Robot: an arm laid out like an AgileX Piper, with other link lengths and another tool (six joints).
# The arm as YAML. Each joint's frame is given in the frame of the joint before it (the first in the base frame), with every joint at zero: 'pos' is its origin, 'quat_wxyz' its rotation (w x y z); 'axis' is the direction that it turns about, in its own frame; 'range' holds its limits. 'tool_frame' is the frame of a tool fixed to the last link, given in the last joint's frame.
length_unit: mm
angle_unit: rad
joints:
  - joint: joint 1
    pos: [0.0, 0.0, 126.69]
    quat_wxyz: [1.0, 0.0, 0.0, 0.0]
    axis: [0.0, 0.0, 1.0]
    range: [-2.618, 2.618]
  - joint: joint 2
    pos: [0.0, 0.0, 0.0]
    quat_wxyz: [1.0, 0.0, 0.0, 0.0]
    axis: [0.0, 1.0, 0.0]
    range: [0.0, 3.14]
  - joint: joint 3
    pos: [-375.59, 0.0, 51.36]
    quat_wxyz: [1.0, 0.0, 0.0, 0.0]
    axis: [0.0, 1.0, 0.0]
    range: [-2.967, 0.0]
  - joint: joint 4
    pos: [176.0, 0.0, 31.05]
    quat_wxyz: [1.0, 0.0, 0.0, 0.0]
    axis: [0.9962, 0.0, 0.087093]
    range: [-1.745, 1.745]
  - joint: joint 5
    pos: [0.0, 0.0, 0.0]
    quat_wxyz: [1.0, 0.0, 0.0, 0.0]
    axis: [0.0, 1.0, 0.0]
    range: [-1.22, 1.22]
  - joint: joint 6
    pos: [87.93, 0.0, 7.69]
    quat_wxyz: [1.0, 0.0, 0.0, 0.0]
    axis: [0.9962, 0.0, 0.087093]
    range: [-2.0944, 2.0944]
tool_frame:
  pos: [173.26, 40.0, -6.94]
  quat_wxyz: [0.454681, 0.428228, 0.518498, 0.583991]
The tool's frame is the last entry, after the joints.
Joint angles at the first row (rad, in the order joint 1, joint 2, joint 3, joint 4, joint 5, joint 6):
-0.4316 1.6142 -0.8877 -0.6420 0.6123 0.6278
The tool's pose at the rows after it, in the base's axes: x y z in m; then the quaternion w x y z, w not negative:
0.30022, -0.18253, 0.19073, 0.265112, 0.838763, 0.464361, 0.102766
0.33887, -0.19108, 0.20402, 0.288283, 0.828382, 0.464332, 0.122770
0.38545, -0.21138, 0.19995, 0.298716, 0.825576, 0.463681, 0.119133
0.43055, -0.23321, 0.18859, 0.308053, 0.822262, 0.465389, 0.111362
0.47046, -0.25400, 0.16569, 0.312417, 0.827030, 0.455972, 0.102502
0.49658, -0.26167, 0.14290, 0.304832, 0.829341, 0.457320, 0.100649
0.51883, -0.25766, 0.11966, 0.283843, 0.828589, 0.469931, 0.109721
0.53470, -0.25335, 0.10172, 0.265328, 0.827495, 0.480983, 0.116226
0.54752, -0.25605, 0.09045, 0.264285, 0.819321, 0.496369, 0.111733
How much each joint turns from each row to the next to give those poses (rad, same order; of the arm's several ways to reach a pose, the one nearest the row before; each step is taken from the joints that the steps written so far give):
0.0563 0.0130 -0.1230 -0.0470 0.0259 0.0518
0.0196 0.0530 -0.1138 -0.0084 0.0020 0.0090
0.0060 0.1257 -0.1712 -0.0019 0.0362 -0.0145
0.0016 0.1351 -0.1826 0.0000 0.0407 -0.0288
0.0000 0.1429 -0.1777 0.0000 0.0467 -0.0023
0.0000 0.1011 -0.1258 0.0344 0.0288 -0.0387
0.0000 0.0822 -0.1069 0.0823 0.0167 -0.0853
0.0000 0.0655 -0.0964 0.0717 0.0289 -0.0775
0.0034 0.0556 -0.0891 0.0153 0.0271 -0.0554

